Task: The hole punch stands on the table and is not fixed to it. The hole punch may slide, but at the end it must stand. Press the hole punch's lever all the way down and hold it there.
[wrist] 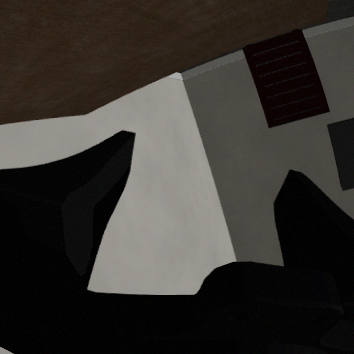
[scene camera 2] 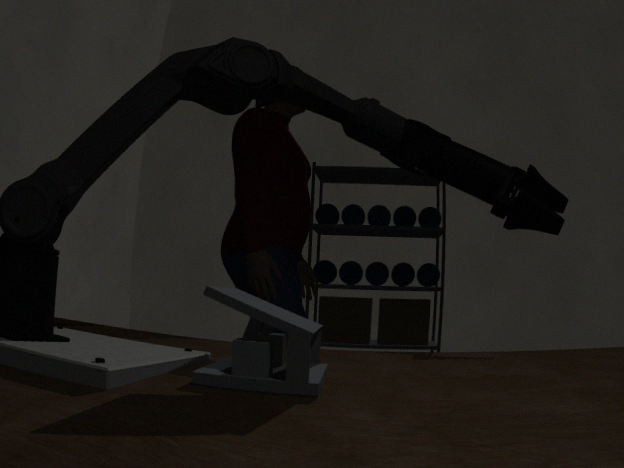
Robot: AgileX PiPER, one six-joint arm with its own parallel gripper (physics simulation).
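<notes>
The grey hole punch (scene camera 2: 297,352) stands upright on the wooden table (scene camera 2: 453,418) in the scene view. Its lever (scene camera 2: 262,309) slopes up to the left, its free end raised well above the base (scene camera 2: 252,383); the hinge end is at the right. My gripper (scene camera 2: 563,216) (wrist: 209,169) is open, with a gap between its fingers. It hangs high and far to the right of the hole punch in the scene view, touching nothing. The hole punch cannot be made out in the wrist view.
A white mounting plate (scene camera 2: 136,355) under the arm's foot lies left of the hole punch. A person in a red top (scene camera 2: 269,191) and a shelf rack (scene camera 2: 378,230) are behind the table. The wrist view shows pale surfaces and a dark red ribbed panel (wrist: 287,80).
</notes>
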